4 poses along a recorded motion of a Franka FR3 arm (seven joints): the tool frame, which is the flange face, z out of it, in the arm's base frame.
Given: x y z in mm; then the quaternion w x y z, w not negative.
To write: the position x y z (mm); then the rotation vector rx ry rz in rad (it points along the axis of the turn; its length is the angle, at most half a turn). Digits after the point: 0 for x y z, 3 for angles.
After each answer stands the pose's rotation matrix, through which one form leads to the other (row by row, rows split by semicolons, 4 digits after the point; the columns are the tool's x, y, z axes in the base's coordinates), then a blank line. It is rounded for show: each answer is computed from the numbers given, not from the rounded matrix.
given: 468 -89 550 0.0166 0.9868 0.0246 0.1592
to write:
468 -89 550 3.068 0.076 0.495
0.9481 0.0433 0.3150; 0.0538 -0.9982 -0.0249; 0.3134 0.0406 -0.9488

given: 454 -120 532 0.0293 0.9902 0.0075 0.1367
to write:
454 -120 532 3.054 0.023 0.422
0.9625 0.0068 0.2711; 0.0229 -0.9982 -0.0560; 0.2703 0.0601 -0.9609

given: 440 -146 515 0.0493 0.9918 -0.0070 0.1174
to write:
440 -146 515 3.022 -0.021 0.358
0.9723 -0.0255 0.2322; -0.0023 -0.9950 -0.0994; 0.2336 0.0962 -0.9676

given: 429 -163 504 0.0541 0.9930 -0.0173 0.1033
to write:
429 -163 504 3.017 -0.053 0.314
0.9781 -0.0455 0.2033; -0.0232 -0.9935 -0.1110; 0.2070 0.1039 -0.9728

